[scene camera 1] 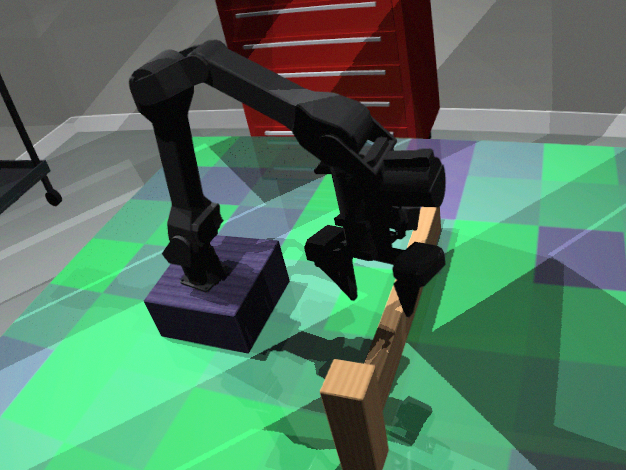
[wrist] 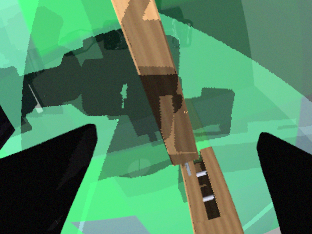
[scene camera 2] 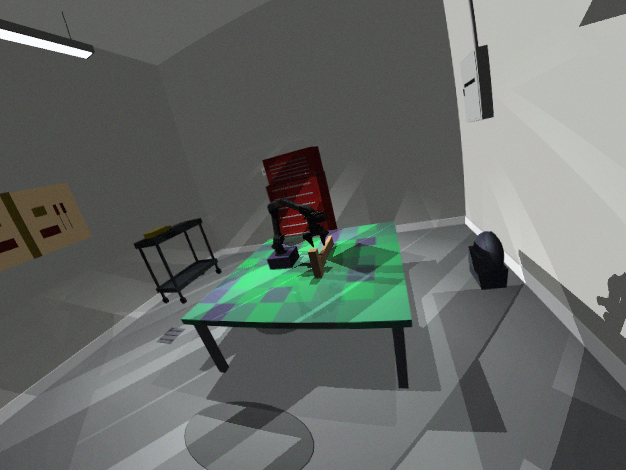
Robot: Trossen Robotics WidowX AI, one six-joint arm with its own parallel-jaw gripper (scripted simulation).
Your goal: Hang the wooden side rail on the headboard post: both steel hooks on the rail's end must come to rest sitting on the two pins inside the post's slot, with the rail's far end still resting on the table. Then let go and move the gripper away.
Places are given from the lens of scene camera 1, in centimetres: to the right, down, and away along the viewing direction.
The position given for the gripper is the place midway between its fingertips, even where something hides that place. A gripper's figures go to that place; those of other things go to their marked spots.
gripper [scene camera 1: 381, 307]: 9, 10, 77
wooden side rail [scene camera 1: 386, 349]: 10, 16, 78
